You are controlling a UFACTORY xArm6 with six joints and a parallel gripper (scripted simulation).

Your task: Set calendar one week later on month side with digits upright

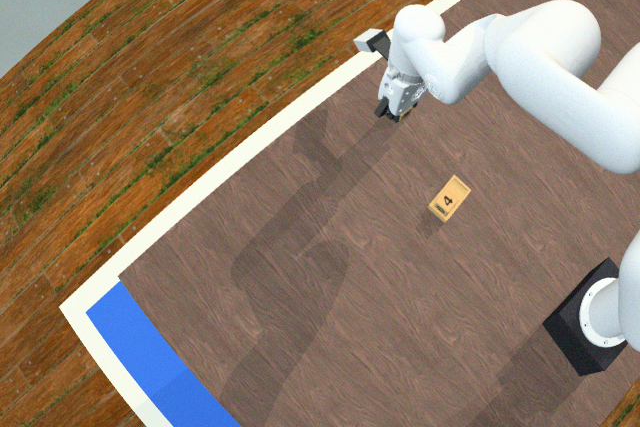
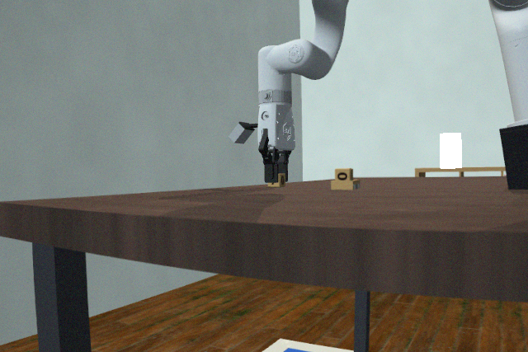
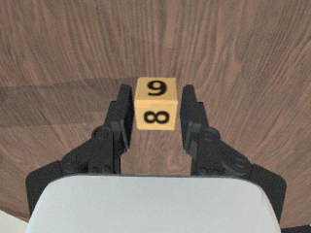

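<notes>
The wooden cube lies 20 mm below my hand. Also, from my hand: tray (180 mm behind, 70 mm to the left, 20 mm below).
</notes>
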